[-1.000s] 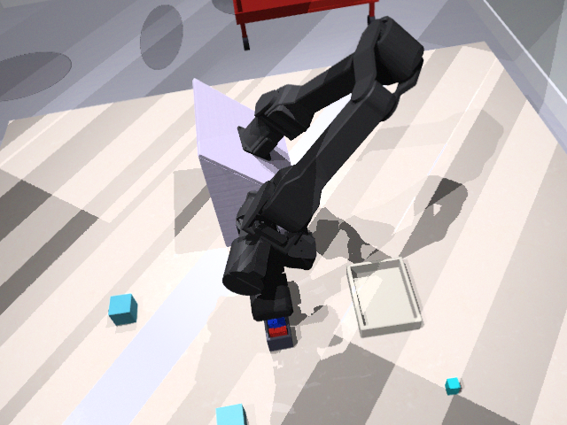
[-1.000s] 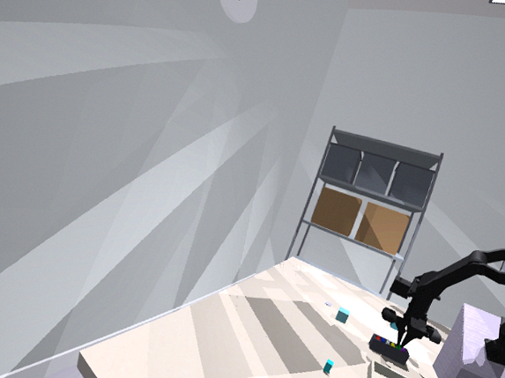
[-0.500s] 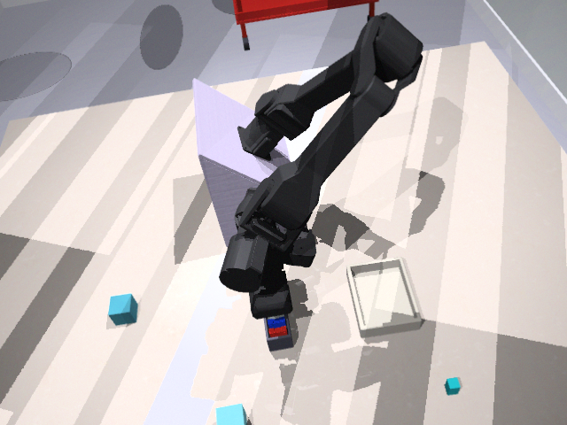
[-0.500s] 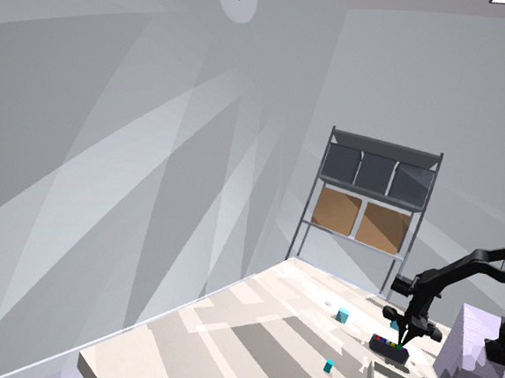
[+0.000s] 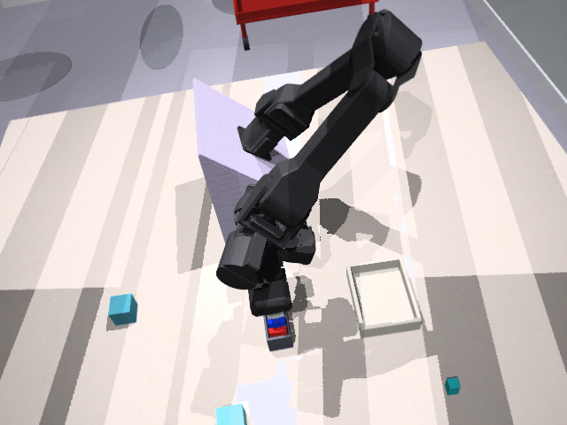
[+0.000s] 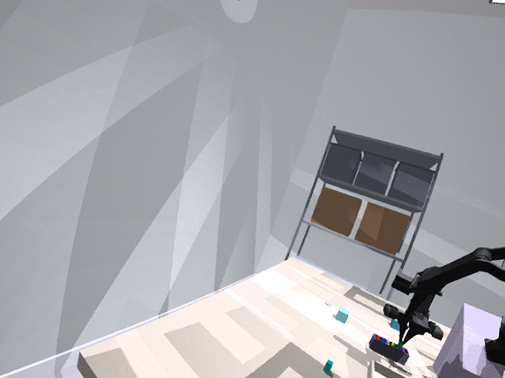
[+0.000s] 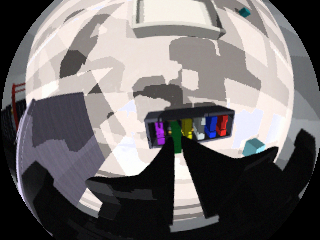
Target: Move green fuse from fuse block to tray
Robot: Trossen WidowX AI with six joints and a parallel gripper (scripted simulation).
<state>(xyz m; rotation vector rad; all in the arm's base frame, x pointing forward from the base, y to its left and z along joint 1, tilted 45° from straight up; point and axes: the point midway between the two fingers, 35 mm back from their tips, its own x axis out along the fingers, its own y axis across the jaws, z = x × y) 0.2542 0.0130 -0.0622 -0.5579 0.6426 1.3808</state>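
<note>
Now: gripper tip 180 mm to the right of the tray, 50 mm short of it and 50 mm above it. From my gripper tip the other things lie so: green fuse 10 mm below.
</note>
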